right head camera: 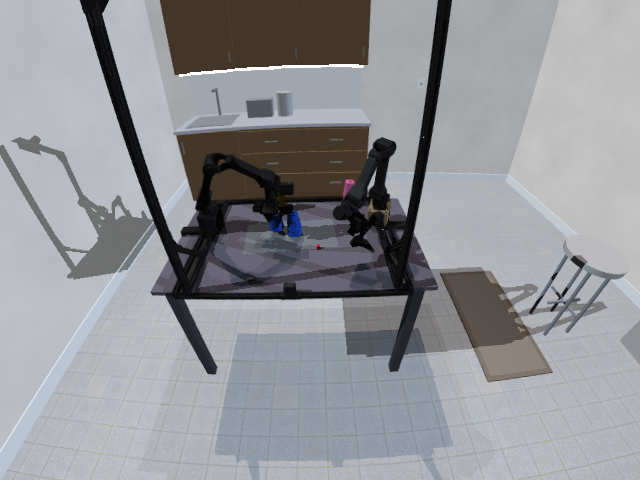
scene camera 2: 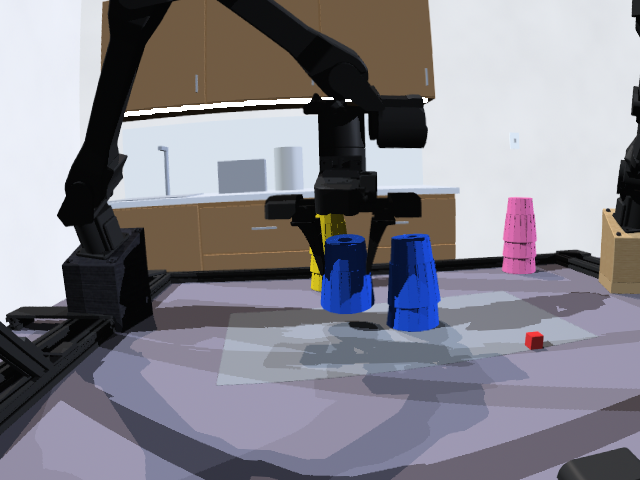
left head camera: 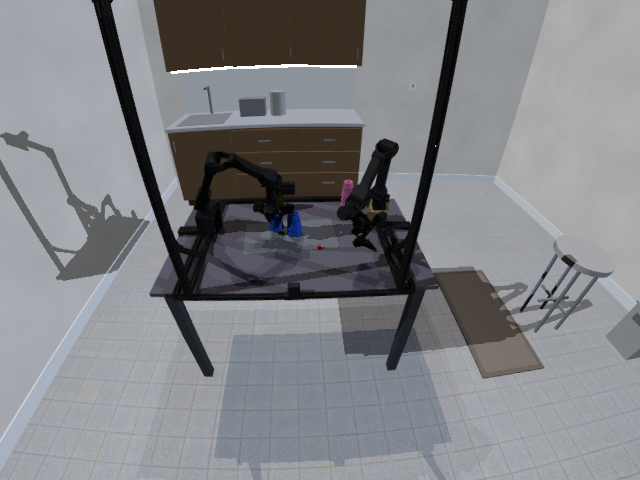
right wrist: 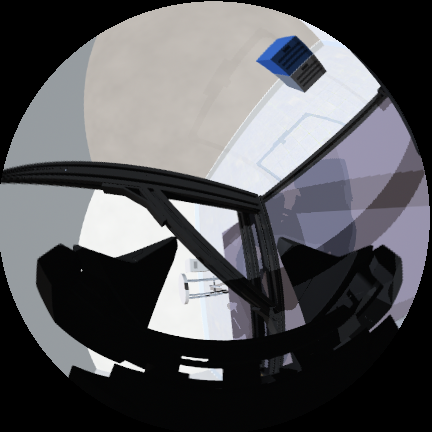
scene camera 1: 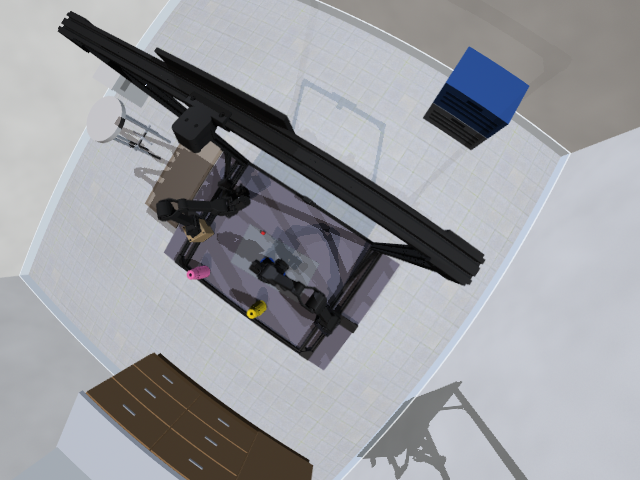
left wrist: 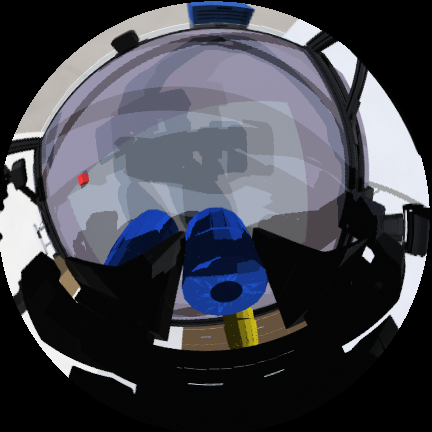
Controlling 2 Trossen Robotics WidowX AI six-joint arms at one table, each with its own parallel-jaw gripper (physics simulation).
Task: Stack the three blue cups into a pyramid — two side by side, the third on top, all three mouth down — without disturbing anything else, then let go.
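Places are measured from the left arm's base along level axes (x ahead, y left, z up), in centimetres.
Pixels of known places: left gripper, fingertip midpoint: [right head camera: 274, 222] [scene camera 2: 345, 274] [left head camera: 274, 222] [left wrist: 219, 234]; right gripper, fingertip midpoint: [right head camera: 380, 244] [left head camera: 383, 244] [right wrist: 228, 242] [scene camera 1: 235, 178]; left arm's base, link origin: [right head camera: 208, 210] [scene camera 2: 103, 245] [left head camera: 206, 209] [scene camera 1: 327, 323] [left wrist: 382, 227]; right arm's base, link origin: [right head camera: 379, 204] [scene camera 2: 634, 222] [left head camera: 379, 205] [scene camera 1: 193, 230].
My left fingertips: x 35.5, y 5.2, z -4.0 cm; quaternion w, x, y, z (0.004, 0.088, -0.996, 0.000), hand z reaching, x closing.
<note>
For each thing: its top centre in the pictures, then the offset to it from my left fingertips. Level surfaces: height alone.
- blue cup, top centre: [left wrist: 223, 300] [scene camera 2: 346, 236] [left head camera: 275, 212] [right head camera: 274, 213] dx -0.1, dy +1.8, dz +4.6 cm
- pale mat, surface height: dz -7.7 cm
- pink cup stack, top centre: [scene camera 2: 519, 197] [right head camera: 350, 181] [left head camera: 348, 181] [scene camera 1: 189, 275] dx +27.2, dy +41.1, dz +7.4 cm
- small red cube, top centre: [scene camera 2: 534, 334] [left wrist: 79, 179] [left head camera: 319, 245] dx +23.6, dy -3.0, dz -6.1 cm
My left gripper [scene camera 2: 345, 271] [left wrist: 219, 234] is shut on a blue cup [scene camera 2: 346, 291] [left wrist: 220, 255]. It holds the cup mouth down and upright, a little above the pale mat [scene camera 2: 248, 361] [left wrist: 280, 120]. Close to the right of it in scene camera 2 stand the other blue cups [scene camera 2: 413, 284] [left head camera: 294, 224] [right head camera: 294, 224], nested one over the other, mouth down on the mat; a small gap shows between them and the held cup. In the left wrist view these nested cups [left wrist: 145, 227] are partly hidden by a finger. My right gripper [right wrist: 228, 242] [left head camera: 365, 243] is open and empty, at the right side of the table.
A yellow cup stack [scene camera 1: 256, 309] [scene camera 2: 316, 279] stands behind the held cup. A pink cup stack [left head camera: 346, 192] [scene camera 1: 198, 272] [scene camera 2: 519, 235] stands at the back right in scene camera 2. A small red cube [left head camera: 318, 246] [scene camera 2: 534, 340] [left wrist: 83, 179] lies right of the nested cups in scene camera 2.
</note>
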